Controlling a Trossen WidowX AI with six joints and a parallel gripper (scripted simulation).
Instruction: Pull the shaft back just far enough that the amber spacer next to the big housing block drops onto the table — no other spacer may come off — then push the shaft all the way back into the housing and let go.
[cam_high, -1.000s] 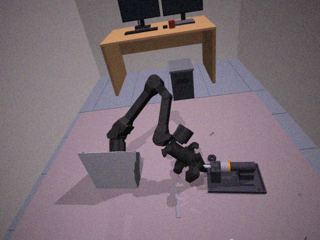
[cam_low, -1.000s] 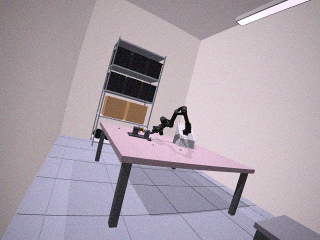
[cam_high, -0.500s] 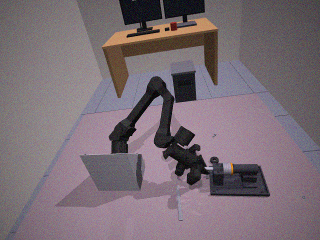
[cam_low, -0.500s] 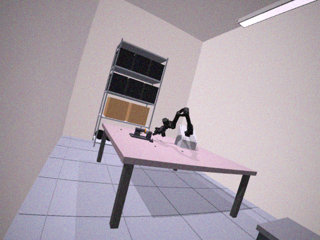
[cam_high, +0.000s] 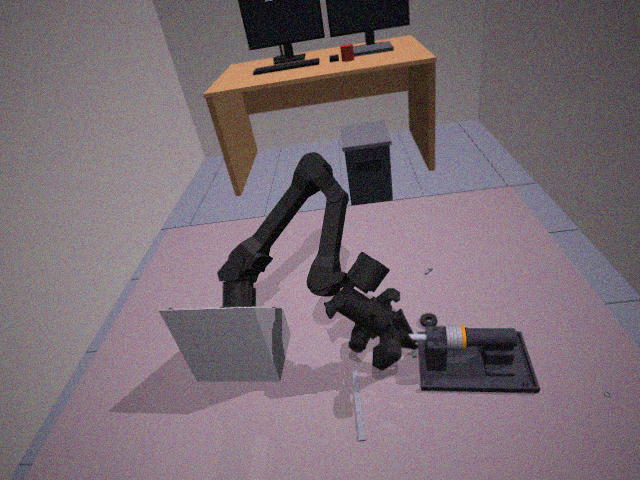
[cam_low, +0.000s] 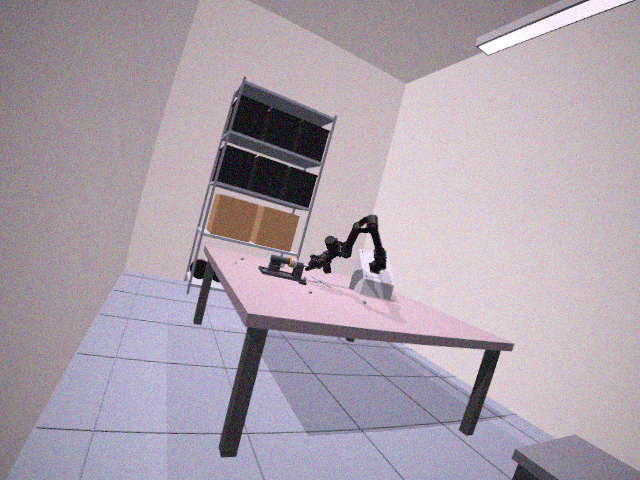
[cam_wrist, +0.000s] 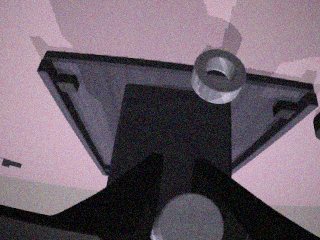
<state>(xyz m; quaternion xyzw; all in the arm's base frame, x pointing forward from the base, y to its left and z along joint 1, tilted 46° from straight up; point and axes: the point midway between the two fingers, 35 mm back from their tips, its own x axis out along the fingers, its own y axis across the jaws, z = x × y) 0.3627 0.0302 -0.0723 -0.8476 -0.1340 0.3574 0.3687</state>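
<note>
My gripper tip is 60 mm short of the pale shaft and 20 mm below it. Also, from my gripper tip: black ring knob 40 mm ahead, 120 mm to the left, 50 mm below; thin grey strip 130 mm behind, 110 mm to the right, 50 mm below; amber spacer 100 mm ahead, 20 mm above.
</note>
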